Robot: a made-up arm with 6 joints. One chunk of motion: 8 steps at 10 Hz.
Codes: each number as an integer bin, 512 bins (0 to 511) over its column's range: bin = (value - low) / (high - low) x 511, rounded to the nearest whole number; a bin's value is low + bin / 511 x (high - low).
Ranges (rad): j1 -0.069..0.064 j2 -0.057..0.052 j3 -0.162..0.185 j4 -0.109..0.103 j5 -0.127..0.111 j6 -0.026..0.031
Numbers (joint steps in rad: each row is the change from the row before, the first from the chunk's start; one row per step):
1: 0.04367 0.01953 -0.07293 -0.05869 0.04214 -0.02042
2: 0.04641 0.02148 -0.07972 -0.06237 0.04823 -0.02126
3: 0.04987 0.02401 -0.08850 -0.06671 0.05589 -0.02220
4: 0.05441 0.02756 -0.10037 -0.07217 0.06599 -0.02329
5: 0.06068 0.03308 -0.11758 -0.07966 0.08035 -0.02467
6: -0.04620 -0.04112 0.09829 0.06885 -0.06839 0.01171
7: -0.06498 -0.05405 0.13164 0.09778 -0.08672 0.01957
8: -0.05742 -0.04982 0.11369 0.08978 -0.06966 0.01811
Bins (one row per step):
1: 433 359 131 121 363 50
2: 443 368 121 112 376 42
3: 457 380 108 102 393 34
4: 474 396 91 89 414 24
5: 498 422 65 71 445 12
6: 88 74 383 429 126 338
7: 15 14 432 498 86 409
8: 44 34 406 479 123 395

